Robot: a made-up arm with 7 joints.
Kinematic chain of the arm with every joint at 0, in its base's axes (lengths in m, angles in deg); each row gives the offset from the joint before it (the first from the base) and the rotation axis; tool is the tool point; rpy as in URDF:
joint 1: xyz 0 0 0.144 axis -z
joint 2: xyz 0 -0.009 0.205 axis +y
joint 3: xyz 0 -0.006 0.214 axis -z
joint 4: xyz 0 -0.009 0.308 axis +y
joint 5: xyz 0 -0.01 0.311 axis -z
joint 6: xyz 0 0 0.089 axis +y
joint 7: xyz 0 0 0.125 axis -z
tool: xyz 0 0 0 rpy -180 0 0
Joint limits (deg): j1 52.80..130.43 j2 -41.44..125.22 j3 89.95..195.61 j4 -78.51..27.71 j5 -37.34..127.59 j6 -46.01..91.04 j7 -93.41..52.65
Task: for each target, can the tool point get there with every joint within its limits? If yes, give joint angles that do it. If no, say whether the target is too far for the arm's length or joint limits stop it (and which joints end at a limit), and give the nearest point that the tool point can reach.
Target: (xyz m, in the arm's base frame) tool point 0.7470 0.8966 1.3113
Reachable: no: too far | nearest point 0.4933 0.6004 1.0402 | short by 0.475 m
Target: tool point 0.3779 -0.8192 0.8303
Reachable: yes | joints 69.75 65.66 107.99 -4.03 109.71 37.78 -57.85
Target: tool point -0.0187 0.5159 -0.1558
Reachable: no: joint limits stop it (at a limit: joint 1, joint 2, joint 3, joint 4, joint 6) | nearest point -0.2199 -0.0251 -0.3470 | short by 0.608 m
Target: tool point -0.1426 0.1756 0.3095
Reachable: no: joint limits stop it (at a limit: joint 1, joint 2, joint 3, joint 4, joint 5, joint 6) | nearest point 0.0462 0.5840 0.6654 | short by 0.574 m
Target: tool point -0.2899 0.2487 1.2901
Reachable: yes | joints 60.33 -12.91 154.95 18.19 106.04 -31.46 -21.78
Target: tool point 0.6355 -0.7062 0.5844
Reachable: yes | joints 62.24 64.14 124.63 -32.85 40.16 -24.99 -31.18
